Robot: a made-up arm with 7 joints.
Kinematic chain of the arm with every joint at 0, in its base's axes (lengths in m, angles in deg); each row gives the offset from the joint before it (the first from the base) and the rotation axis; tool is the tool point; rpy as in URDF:
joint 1: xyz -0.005 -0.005 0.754 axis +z
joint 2: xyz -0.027 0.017 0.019 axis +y
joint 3: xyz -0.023 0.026 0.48 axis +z
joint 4: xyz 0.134 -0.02 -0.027 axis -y
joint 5: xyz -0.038 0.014 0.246 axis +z
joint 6: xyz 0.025 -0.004 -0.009 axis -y
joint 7: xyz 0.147 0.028 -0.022 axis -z
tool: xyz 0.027 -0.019 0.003 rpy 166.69 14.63 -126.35
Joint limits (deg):
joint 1: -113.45..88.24
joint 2: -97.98..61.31
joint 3: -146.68..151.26
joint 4: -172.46..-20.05
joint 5: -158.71..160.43
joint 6: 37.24..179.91
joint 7: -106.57..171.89
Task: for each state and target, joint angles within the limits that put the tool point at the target. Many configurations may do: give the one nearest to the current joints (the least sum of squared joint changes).
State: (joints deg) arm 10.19 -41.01 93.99 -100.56 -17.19 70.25 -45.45
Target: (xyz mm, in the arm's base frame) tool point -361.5 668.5 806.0
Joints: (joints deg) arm -14.46 -62.74 107.65 -85.54 -14.95 81.47 -45.34
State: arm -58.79 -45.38 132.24 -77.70 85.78 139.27 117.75
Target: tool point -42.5 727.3 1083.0
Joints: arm -54.02 -38.68 131.62 -70.95 84.71 138.99 118.27
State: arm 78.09 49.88 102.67 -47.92 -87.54 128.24 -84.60
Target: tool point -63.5 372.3 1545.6
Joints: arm 56.89 38.73 122.60 -25.51 -80.74 129.42 -80.56
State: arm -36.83 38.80 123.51 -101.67 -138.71 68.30 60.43
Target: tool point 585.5 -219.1 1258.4
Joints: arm -71.14 59.31 120.18 -85.41 -140.51 61.58 61.48
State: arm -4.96 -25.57 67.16 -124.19 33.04 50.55 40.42
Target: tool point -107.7 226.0 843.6
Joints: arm -1.72 -32.70 74.85 -157.49 28.09 46.82 37.05
